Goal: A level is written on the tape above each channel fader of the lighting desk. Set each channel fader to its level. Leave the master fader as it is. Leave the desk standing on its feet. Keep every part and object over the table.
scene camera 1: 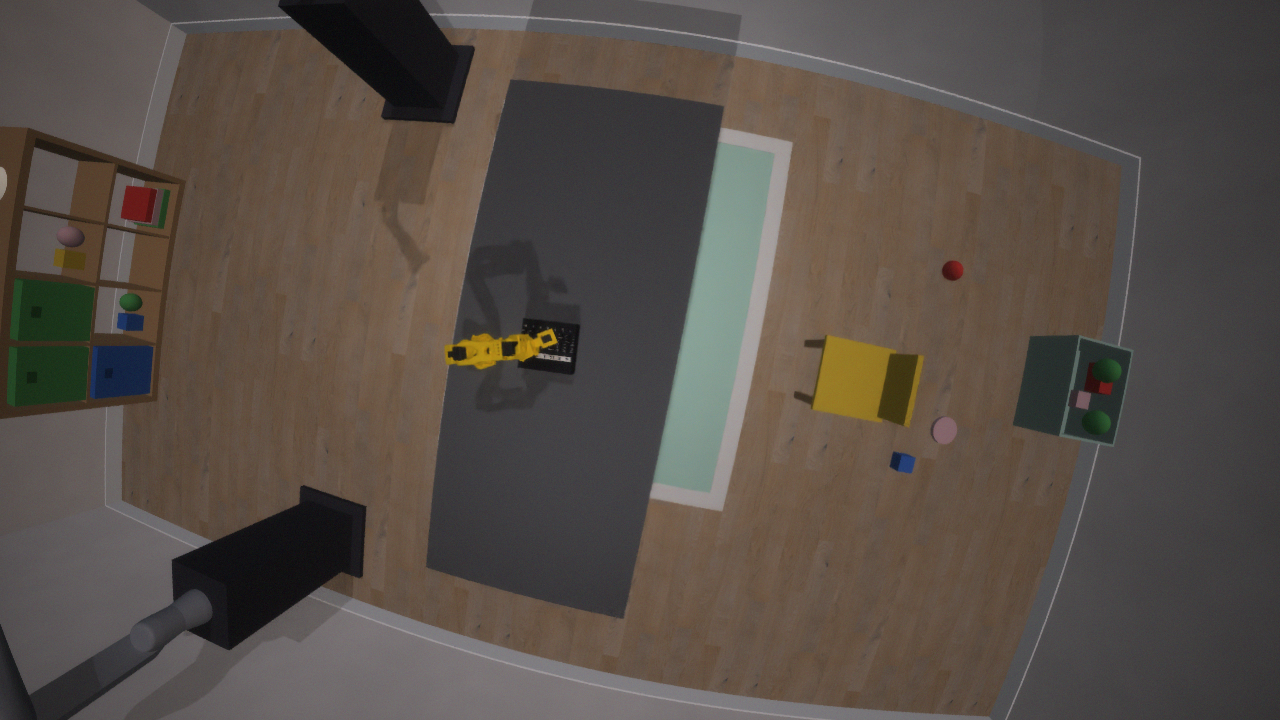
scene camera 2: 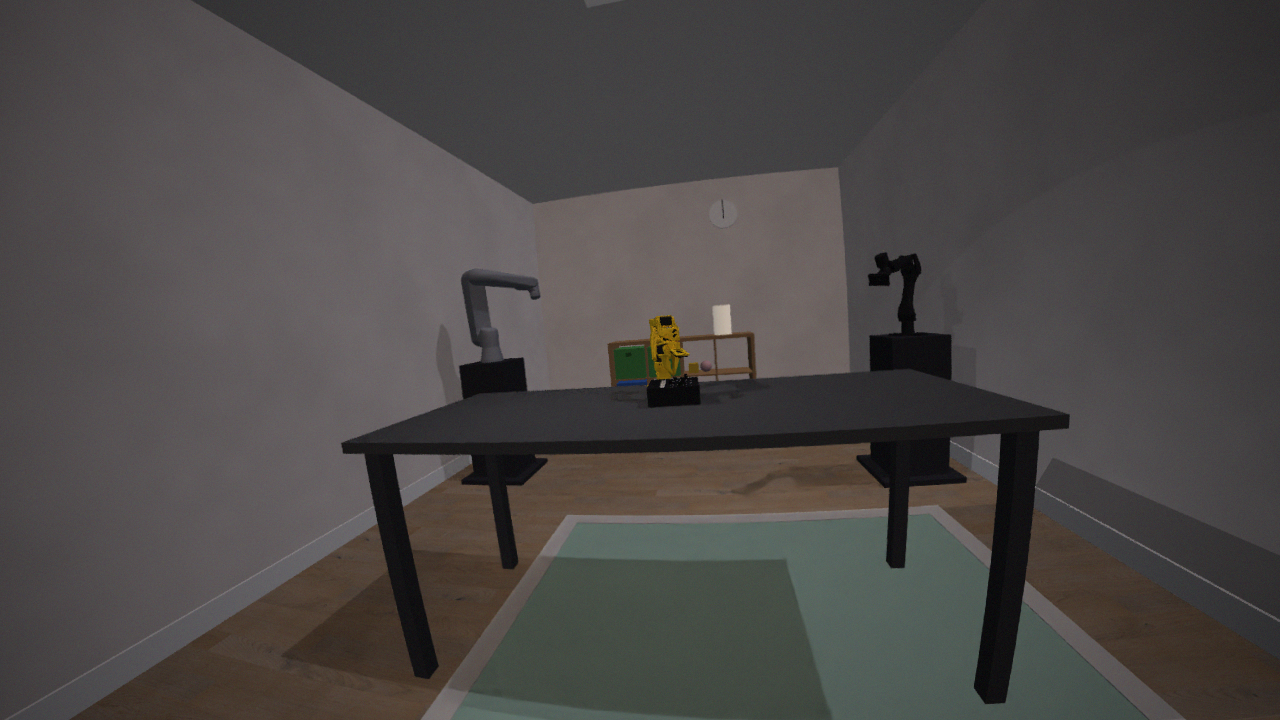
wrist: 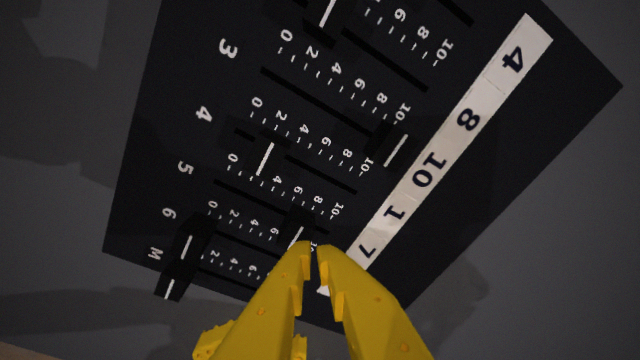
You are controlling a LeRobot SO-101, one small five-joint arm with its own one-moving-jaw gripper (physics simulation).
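Where they show: hand at its tool point: (scene camera 2: 673, 374) (wrist: 310, 254); arm's base at its link origin: (scene camera 1: 489, 352).
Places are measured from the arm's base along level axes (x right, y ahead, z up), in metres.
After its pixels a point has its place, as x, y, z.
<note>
The black lighting desk (scene camera 1: 565, 368) @[-0.004, 0.258, 0.055] (scene camera 2: 675, 396) @[-0.067, 0.271, 0.029] (wrist: 475, 175) @[-0.009, 0.222, 0.055] stands on the dark table. Its white tape (wrist: 492, 82) @[-0.032, 0.248, 0.056] reads 4, 8, 10, 1, 7; the last level is hidden. In the wrist view, fader cap 2 (wrist: 327, 15) @[-0.087, 0.229, 0.068] is low on its scale, cap 3 (wrist: 395, 149) @[-0.051, 0.212, 0.068] near 10, cap 4 (wrist: 265, 159) @[-0.082, 0.188, 0.068] around 2, cap 5 (wrist: 299, 231) @[-0.060, 0.171, 0.068] around 7 to 8, and cap 6 (wrist: 187, 245) @[-0.091, 0.144, 0.068] near 0. Cap 1 does not show. The master cap (wrist: 170, 289) @[-0.089, 0.120, 0.068] is at its low end. My gripper (scene camera 1: 547, 338) @[-0.055, 0.171, 0.077] (scene camera 2: 684, 352) @[-0.055, 0.171, 0.077] (wrist: 314, 243) @[-0.055, 0.171, 0.077] is shut and empty, its tips drawn beside cap 5.
The dark table (scene camera 1: 608, 179) @[-0.586, 0.263, 0.000] (scene camera 2: 805, 416) @[-0.376, 0.446, 0.000] carries the desk and my yellow arm (scene camera 1: 487, 351) @[-0.013, 0.040, 0.112] (scene camera 2: 664, 340) @[-0.021, 0.021, 0.171]. The arm reaches over the desk from the table's left edge in the top view. The jaws hide the high ends of the channel 6 and master slots in the wrist view.
</note>
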